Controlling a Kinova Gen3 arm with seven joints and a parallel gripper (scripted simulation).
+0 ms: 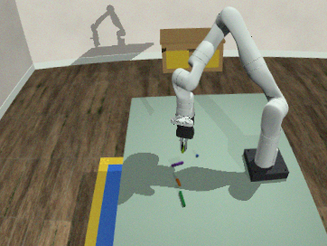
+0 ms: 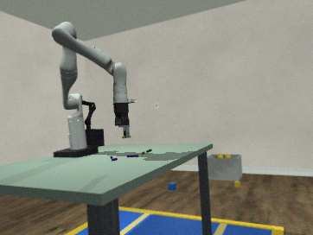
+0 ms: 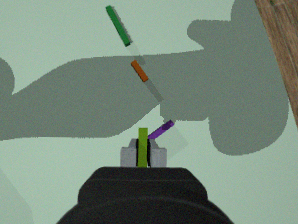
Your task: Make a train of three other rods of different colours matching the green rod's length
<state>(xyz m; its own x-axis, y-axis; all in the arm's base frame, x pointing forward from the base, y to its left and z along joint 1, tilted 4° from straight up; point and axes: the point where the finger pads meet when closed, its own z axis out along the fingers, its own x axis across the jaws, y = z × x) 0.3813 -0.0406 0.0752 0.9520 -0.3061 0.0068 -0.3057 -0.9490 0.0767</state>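
The magenta rod is 10 mm behind my hand, 100 mm to the right of it and 110 mm below it. From my hand the other things lie so: orange rod (30 mm ahead, 110 mm to the left, 110 mm below); then lime rod (10 mm below); then purple rod (30 mm ahead, 110 mm below).
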